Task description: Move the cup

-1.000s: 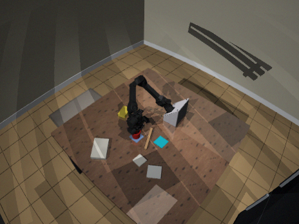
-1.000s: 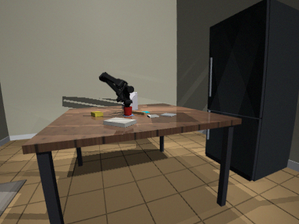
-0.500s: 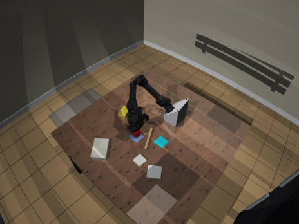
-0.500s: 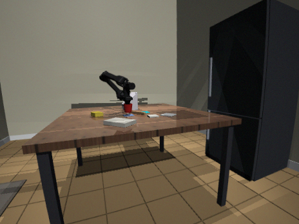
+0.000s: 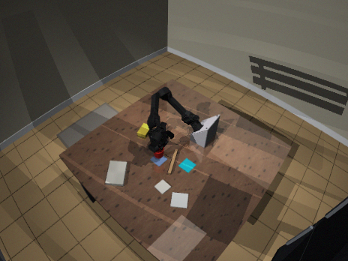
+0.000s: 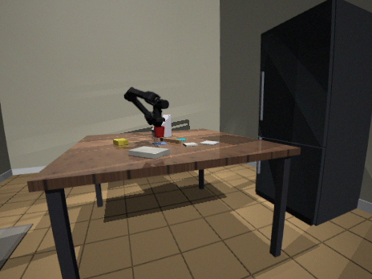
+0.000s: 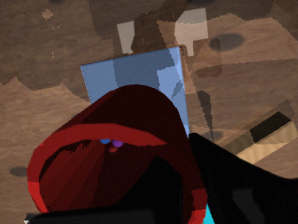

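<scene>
Right now my gripper tip is 4 cm past the cyan pad, 18 cm to the right of it and 9 cm above it. From my gripper tip the other things lie so: blue pad (3 cm ahead, 9 cm below); wooden stick (9 cm to the left, 8 cm below); red cup (3 cm ahead).
</scene>
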